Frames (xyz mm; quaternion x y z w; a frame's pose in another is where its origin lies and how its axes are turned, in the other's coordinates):
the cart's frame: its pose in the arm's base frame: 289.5 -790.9 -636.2 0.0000 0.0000 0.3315 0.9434
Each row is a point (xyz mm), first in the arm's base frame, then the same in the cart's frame.
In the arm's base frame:
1: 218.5 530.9 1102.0
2: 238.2 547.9 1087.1
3: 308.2 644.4 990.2
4: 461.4 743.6 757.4
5: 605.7 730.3 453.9
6: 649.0 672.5 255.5
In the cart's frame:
1: 771.4 1075.7 1738.2
2: 797.4 1076.6 1723.3
3: 912.4 1108.1 1626.4
4: 1094.0 1089.7 1393.6
5: 1198.3 989.0 1090.1
6: 1195.9 916.9 891.7

